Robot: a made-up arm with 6 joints.
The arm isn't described. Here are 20 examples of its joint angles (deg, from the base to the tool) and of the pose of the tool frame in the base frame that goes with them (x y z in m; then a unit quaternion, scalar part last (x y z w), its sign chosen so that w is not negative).
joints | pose
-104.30 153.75 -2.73 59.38 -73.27 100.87 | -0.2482 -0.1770 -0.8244 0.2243 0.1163 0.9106 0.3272
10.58 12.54 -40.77 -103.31 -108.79 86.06 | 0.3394 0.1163 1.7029 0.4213 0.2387 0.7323 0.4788
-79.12 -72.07 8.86 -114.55 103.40 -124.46 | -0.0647 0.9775 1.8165 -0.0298 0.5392 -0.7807 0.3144
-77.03 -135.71 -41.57 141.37 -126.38 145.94 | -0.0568 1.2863 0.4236 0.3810 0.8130 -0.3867 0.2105
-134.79 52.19 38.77 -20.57 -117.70 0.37 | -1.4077 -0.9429 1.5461 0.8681 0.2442 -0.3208 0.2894
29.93 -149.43 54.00 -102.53 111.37 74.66 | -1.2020 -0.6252 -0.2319 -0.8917 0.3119 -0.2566 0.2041
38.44 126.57 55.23 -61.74 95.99 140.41 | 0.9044 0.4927 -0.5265 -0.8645 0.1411 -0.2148 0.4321
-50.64 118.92 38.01 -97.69 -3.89 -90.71 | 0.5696 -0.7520 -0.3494 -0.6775 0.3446 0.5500 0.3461
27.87 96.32 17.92 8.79 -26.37 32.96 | 1.5574 0.4628 0.2524 -0.4117 0.6683 0.3846 0.4857
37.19 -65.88 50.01 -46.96 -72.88 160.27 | -0.9152 -1.0176 2.1062 -0.6586 -0.6953 -0.2124 0.1941
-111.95 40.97 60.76 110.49 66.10 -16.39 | -0.3818 -1.2184 2.4635 -0.6655 0.3811 -0.2217 0.6023
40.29 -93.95 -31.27 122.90 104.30 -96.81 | -1.2675 -0.8373 1.4113 -0.4455 -0.2506 0.7518 0.4166
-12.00 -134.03 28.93 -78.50 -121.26 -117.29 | -1.4805 0.2246 0.4524 0.3759 0.1499 0.3512 0.8443
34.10 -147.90 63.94 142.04 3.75 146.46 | -1.0821 -0.4208 -0.7458 -0.0770 0.8016 -0.4805 0.3472
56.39 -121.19 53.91 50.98 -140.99 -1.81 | -0.8136 -1.6686 0.0070 0.4900 -0.0405 0.2666 0.8290
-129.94 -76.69 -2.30 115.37 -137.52 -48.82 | 1.0661 1.1545 1.9043 -0.0958 0.3965 0.6508 0.6404
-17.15 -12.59 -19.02 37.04 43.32 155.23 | 0.1082 -0.3511 2.4760 0.9589 0.0525 0.2482 0.1270
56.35 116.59 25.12 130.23 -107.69 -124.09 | 0.6585 1.4018 -0.2807 -0.4641 -0.1562 -0.0169 0.8717
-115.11 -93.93 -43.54 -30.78 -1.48 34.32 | 0.1257 1.0515 1.1626 -0.3673 -0.1969 -0.7708 0.4819
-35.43 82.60 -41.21 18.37 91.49 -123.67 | 0.7560 -1.0121 0.6338 0.8983 -0.0100 -0.2855 0.3338
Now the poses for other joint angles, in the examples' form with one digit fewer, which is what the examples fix.
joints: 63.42 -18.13 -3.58 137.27 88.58 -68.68
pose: -0.260 0.055 2.645 -0.456 -0.187 0.850 0.188
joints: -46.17 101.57 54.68 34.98 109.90 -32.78
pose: 1.036 -1.548 0.420 0.003 -0.431 0.077 0.899
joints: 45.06 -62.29 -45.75 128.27 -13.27 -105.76
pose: -0.779 -0.422 2.000 -0.090 -0.245 0.247 0.933
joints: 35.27 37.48 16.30 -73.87 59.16 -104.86
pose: 1.044 0.567 1.560 0.979 -0.178 0.001 0.101
